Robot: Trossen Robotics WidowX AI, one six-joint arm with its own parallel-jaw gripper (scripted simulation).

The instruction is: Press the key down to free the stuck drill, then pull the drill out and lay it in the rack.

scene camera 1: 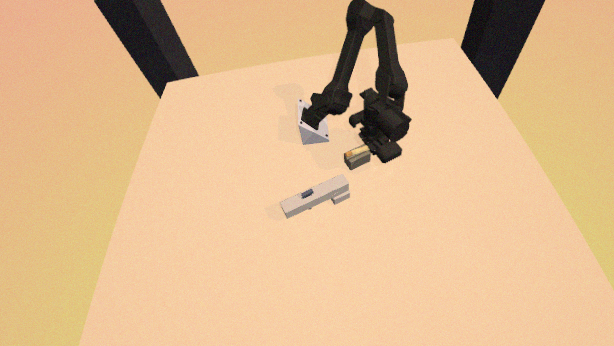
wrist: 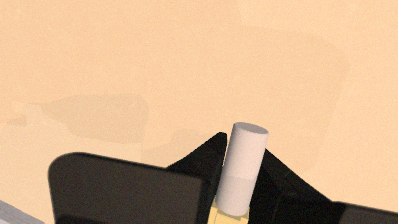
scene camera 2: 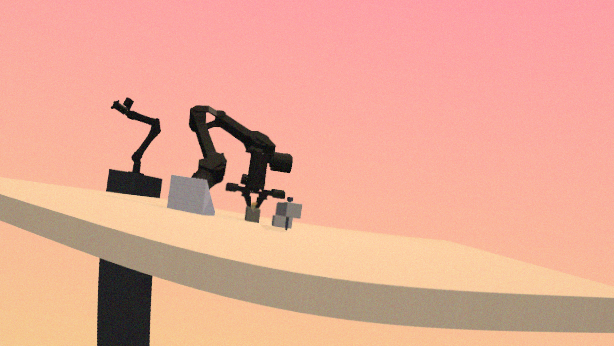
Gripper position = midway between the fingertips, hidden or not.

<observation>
In view: my gripper (scene camera 1: 373, 153) and a grey housing block (scene camera 1: 337, 189).
My gripper shows as well in the wrist view (wrist: 233, 143) and in scene camera 2 (scene camera 2: 251, 218).
</observation>
